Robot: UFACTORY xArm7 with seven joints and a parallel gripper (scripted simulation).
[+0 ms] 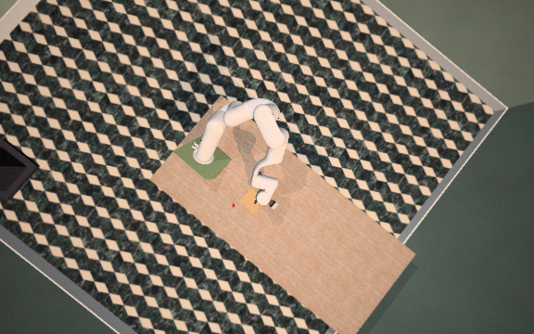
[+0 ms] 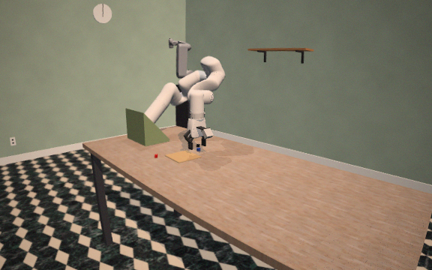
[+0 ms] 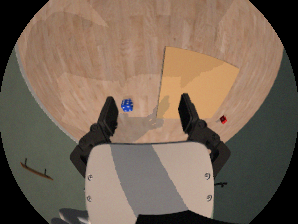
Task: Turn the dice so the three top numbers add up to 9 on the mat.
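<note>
Now: hand 40 mm to the right of the blue die, 40 mm above it and 30 mm past it. Also, from my hand: black die: 90 mm to the left, 90 mm behind, 40 mm below; tan mat: 90 mm to the right, 40 mm below, 10 mm behind; red die: 200 mm to the right, 100 mm behind, 40 mm below.
</note>
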